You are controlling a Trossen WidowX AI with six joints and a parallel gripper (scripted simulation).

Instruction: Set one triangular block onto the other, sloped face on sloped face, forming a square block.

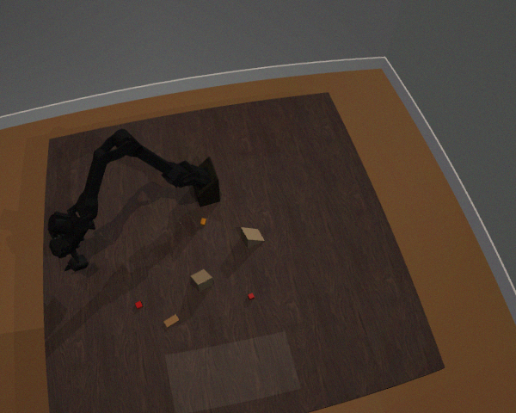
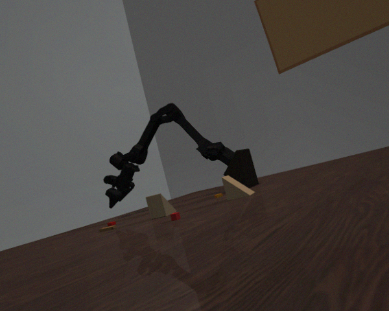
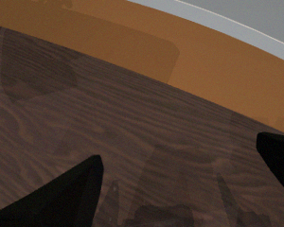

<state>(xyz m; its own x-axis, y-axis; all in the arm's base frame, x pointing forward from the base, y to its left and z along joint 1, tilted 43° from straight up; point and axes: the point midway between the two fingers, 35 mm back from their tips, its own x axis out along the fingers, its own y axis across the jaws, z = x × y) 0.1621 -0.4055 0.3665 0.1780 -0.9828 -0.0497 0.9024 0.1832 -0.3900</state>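
The flat tan piece lies 290 mm ahead of my gripper tip, 350 mm to the left of it and 60 mm below it. From my gripper tip the other things lie so: orange piece 50 mm behind, 540 mm to the left, 60 mm below.
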